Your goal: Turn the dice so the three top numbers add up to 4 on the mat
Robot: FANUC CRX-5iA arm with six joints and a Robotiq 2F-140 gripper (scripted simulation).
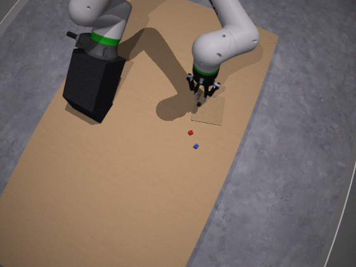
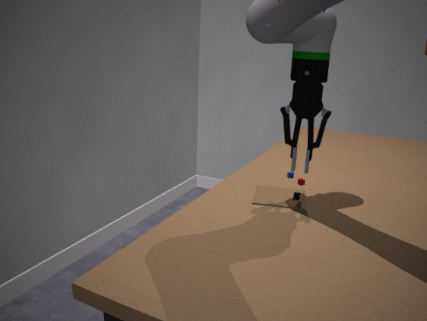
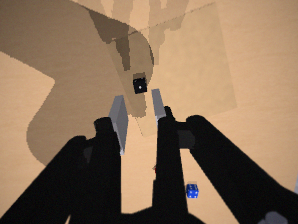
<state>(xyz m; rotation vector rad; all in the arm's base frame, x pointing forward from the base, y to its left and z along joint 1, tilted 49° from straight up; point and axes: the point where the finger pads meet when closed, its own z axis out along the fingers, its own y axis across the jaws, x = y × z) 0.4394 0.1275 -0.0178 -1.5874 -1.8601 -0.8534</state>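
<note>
The red die is 3 cm ahead of my hand, 13 cm to the right of it and 11 cm below it. Also, from my hand: blue die 8 cm ahead, 18 cm to the right, 11 cm below; then black die 10 cm below; then tan mat 5 cm ahead, 1 cm to the left, 11 cm below.
</note>
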